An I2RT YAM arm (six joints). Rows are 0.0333 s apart.
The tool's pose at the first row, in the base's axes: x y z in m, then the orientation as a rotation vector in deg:
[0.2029, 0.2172, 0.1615, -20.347, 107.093, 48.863]
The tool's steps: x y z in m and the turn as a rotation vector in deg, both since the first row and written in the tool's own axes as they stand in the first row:
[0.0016, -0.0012, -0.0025, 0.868, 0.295, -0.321]
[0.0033, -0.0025, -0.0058, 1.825, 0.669, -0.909]
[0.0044, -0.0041, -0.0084, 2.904, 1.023, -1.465]
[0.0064, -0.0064, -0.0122, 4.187, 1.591, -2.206]
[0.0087, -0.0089, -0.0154, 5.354, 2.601, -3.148]
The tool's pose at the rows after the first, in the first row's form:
[0.2012, 0.2148, 0.1602, -20.243, 107.577, 47.800]
[0.1990, 0.2118, 0.1590, -20.363, 108.073, 46.466]
[0.1976, 0.2090, 0.1580, -20.367, 108.594, 45.033]
[0.1955, 0.2050, 0.1562, -20.512, 109.307, 43.263]
[0.1938, 0.2013, 0.1540, -21.122, 110.302, 41.436]

